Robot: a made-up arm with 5 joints. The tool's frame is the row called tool.
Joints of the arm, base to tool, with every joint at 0 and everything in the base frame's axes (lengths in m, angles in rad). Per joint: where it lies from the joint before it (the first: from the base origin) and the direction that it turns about. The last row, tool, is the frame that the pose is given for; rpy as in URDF.
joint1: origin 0.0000 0.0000 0.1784 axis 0 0 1
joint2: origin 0.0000 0.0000 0.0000 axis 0 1 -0.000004
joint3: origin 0.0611 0.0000 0.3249 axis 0 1 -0.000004
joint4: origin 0.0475 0.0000 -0.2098 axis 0 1 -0.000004
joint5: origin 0.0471 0.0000 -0.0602 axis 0 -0.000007 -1
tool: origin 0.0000 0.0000 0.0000 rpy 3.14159 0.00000 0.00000
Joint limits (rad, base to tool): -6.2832..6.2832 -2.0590..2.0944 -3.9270..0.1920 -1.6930..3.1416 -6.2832..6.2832
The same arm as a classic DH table. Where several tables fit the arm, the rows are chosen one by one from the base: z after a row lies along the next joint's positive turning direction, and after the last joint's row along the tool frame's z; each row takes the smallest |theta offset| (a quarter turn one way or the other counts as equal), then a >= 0, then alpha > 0; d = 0 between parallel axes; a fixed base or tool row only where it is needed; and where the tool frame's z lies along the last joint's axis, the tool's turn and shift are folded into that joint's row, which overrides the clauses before.
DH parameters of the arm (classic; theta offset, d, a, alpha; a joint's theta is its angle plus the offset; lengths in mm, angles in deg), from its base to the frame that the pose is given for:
joint1: 0.00 178.4 0.0 -90.00
joint2: -79.35 0.0 330.6 0.00
joint3: -23.41 0.0 -215.1 0.00
joint4: -77.24 0.0 -47.1 90.00
joint5: 180.00 60.2 0.0 0.00
Joint limits (deg, base to tool): -360.00..360.00 -117.97..120.00 -225.00..11.00 -97.00..180.00 -360.00..360.00

